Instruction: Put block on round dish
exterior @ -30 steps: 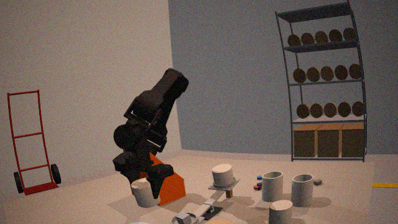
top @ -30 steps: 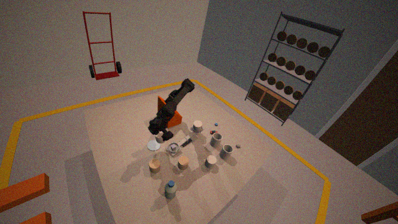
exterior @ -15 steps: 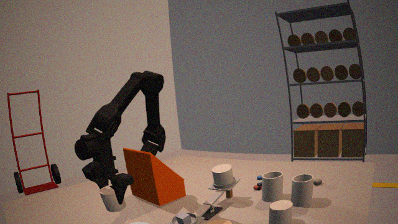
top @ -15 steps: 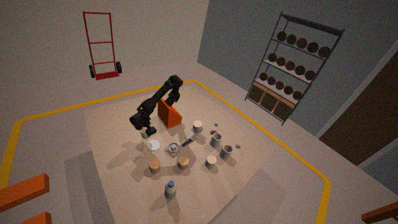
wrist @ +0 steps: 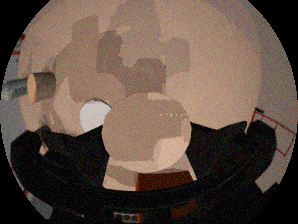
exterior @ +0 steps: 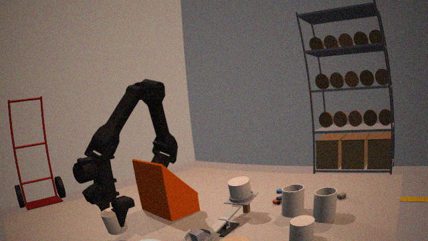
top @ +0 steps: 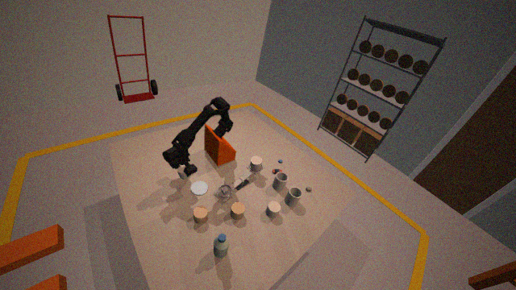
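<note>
Right now my gripper tip is 21 cm short of the small grey block, 14 cm to the right of it and 3 cm above it. From my gripper tip the other things lie so: bottle 47 cm ahead, 5 cm to the right, 5 cm above; round dish 10 cm ahead, 4 cm to the left, 6 cm below; balance 20 cm ahead, 28 cm to the left, 3 cm below.
</note>
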